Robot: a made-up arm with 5 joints.
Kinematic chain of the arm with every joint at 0, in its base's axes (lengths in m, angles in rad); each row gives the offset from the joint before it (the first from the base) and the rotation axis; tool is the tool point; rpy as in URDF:
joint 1: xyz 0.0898 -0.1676 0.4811 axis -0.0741 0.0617 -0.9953
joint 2: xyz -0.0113 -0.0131 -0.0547 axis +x
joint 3: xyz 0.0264 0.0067 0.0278 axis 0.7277 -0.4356 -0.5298
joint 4: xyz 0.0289 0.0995 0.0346 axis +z
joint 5: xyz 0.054 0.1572 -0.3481 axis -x
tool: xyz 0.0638 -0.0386 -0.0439 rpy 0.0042 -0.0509 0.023
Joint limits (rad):
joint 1: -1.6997..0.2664
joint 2: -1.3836..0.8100
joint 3: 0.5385..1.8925
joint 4: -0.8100..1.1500
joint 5: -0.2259..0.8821
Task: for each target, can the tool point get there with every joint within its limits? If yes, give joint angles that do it. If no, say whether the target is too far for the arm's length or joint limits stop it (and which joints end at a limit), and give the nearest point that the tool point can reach.
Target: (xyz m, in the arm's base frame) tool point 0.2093 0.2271 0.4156
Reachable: yes | joints -0.3286 0.2229 0.7143 0.8288 0.6173
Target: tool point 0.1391 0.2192 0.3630
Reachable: yes | joints -1.0159 0.1335 0.7893 -0.5720 0.6813
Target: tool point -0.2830 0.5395 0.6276
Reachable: no: too far | nearest point -0.1309 0.2494 0.5463 | short by 0.337 m
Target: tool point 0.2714 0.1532 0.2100
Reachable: yes | joints -0.5375 -0.8782 0.9843 0.7049 0.6159
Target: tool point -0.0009 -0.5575 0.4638
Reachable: no: joint limits stop it (at a limit: joint 1, joint 2, joint 3, joint 4) | nearest point 0.3201 -0.4182 0.2638 | short by 0.403 m
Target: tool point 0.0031 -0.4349 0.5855
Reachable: no: joint limits stop it (at a limit: joint 1, joint 2, joint 3, joint 5) | nearest point 0.3802 -0.3962 0.6589 | short by 0.386 m
